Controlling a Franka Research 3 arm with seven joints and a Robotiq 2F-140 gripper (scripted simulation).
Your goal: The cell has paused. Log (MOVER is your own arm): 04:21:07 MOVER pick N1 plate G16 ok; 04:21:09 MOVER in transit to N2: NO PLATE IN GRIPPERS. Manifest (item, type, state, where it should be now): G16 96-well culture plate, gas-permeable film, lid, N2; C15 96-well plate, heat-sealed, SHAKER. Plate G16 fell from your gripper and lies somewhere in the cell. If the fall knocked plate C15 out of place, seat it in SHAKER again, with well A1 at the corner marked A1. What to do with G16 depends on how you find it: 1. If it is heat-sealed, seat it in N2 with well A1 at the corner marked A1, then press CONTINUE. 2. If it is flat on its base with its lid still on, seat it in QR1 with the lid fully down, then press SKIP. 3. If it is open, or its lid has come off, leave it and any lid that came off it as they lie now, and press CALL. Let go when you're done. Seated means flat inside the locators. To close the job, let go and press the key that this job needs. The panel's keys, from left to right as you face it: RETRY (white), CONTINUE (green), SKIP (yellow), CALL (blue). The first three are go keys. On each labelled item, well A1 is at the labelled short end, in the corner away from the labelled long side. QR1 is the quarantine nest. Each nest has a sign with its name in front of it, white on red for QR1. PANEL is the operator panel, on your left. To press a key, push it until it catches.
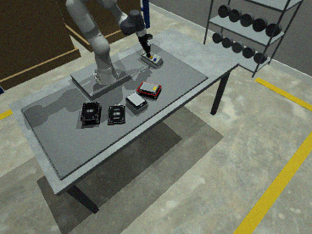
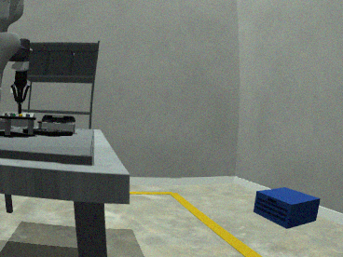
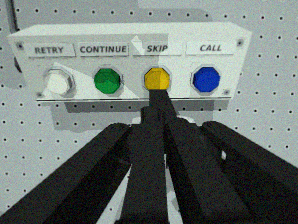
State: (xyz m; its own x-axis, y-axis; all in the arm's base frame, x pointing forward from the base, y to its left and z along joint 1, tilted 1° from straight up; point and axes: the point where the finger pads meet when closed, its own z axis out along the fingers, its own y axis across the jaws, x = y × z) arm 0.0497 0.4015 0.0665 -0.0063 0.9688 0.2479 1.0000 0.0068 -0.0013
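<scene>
Right now the yellow SKIP key is 40 mm below my hand and 30 mm to the left of it. Also, from my hand: green CONTINUE key (50 mm behind, 40 mm below, 30 mm to the left); then white RETRY key (100 mm behind, 40 mm below, 30 mm to the left); then blue CALL key (50 mm ahead, 40 mm below, 30 mm to the left).
</scene>
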